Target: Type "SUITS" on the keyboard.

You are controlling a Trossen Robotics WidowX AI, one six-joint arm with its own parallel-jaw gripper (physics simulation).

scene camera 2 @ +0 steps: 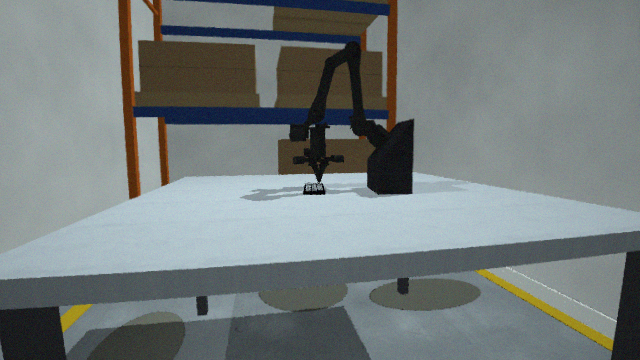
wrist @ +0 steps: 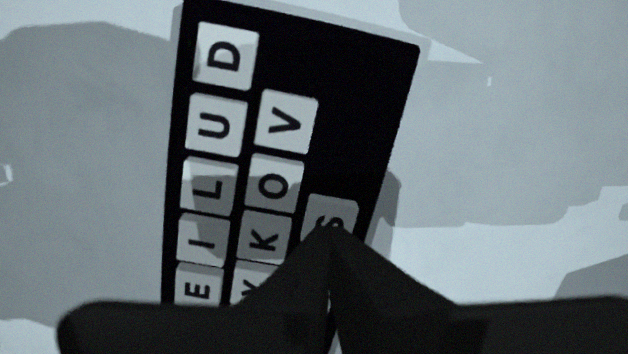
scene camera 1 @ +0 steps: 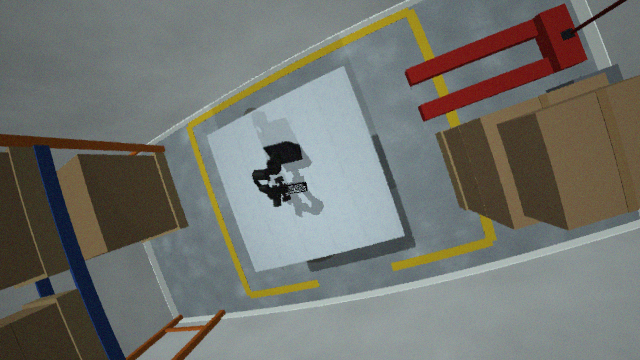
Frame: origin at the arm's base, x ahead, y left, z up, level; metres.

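Seen in the pictures: gripper, between the fingertips: (scene camera 2: 319, 182) (wrist: 327, 239) (scene camera 1: 287, 187); arm's base, origin of its link: (scene camera 2: 384, 141) (scene camera 1: 275, 155).
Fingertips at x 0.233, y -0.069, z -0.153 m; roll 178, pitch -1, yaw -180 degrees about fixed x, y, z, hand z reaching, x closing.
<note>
Offsets run from my fingertips to a thing's top centre. Level surfaces: height alone.
The black keyboard {0.027 m ahead, 0.040 m left, 0.006 m down} (scene camera 1: 301, 187) (scene camera 2: 314, 192) (wrist: 350, 110) with white letter keys lies on the table, running from top to bottom in the wrist view. My gripper (scene camera 2: 319, 180) (wrist: 327, 239) is shut and empty, pointing down. Its tips overlap the lower part of the S key {0.001 m back, 0.002 m right, 0.006 m down} (wrist: 341, 204) in the wrist view and look slightly above the keyboard in scene camera 2. The U key {0.034 m ahead, 0.034 m right, 0.006 m down} (wrist: 216, 125) is at the upper left, and the I key {0.042 m ahead, 0.006 m left, 0.006 m down} (wrist: 202, 240) is left of the fingers. The T key does not show; the fingers hide the lower keys.
The D {0.031 m ahead, 0.054 m right, 0.006 m down} (wrist: 226, 55), V {0.013 m ahead, 0.036 m right, 0.006 m down} (wrist: 286, 121), L {0.038 m ahead, 0.014 m right, 0.006 m down} (wrist: 209, 187), O {0.017 m ahead, 0.016 m right, 0.006 m down} (wrist: 274, 184) and K {0.021 m ahead, 0.005 m left, 0.006 m down} (wrist: 264, 237) keys surround the route. The arm's black base (scene camera 1: 284, 152) (scene camera 2: 392, 162) stands beside the keyboard on the white table {0.022 m down} (scene camera 1: 345, 200) (scene camera 2: 250, 230).
</note>
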